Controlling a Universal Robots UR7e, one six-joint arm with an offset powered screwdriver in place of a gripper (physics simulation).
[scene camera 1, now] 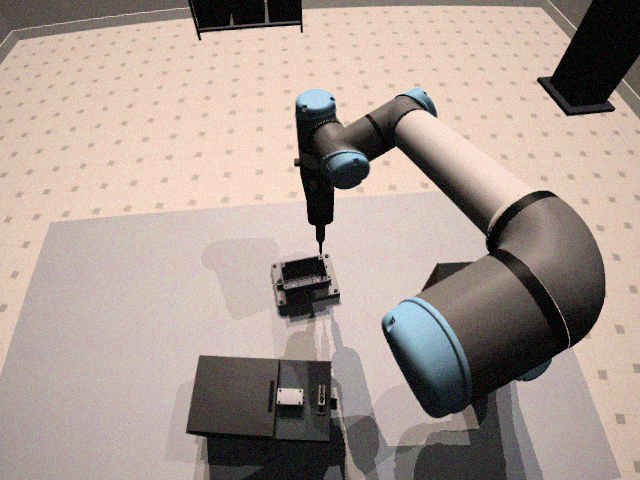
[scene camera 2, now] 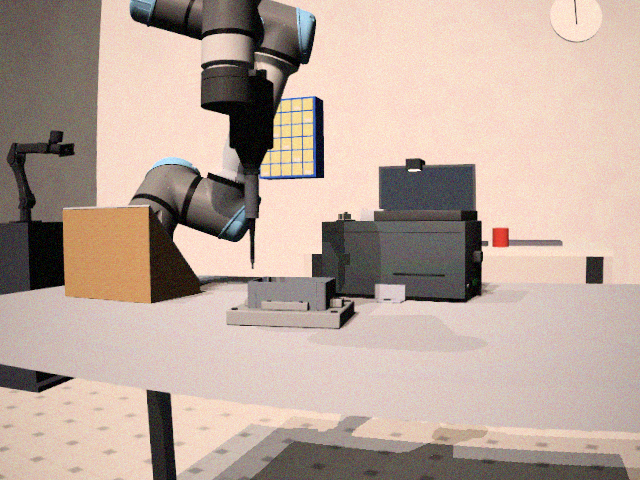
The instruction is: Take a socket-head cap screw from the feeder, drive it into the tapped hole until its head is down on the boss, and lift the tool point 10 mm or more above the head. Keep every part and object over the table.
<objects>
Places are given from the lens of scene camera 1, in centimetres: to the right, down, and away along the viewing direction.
light base plate [scene camera 1: 324, 293]: 1, 14, 97
</objects>
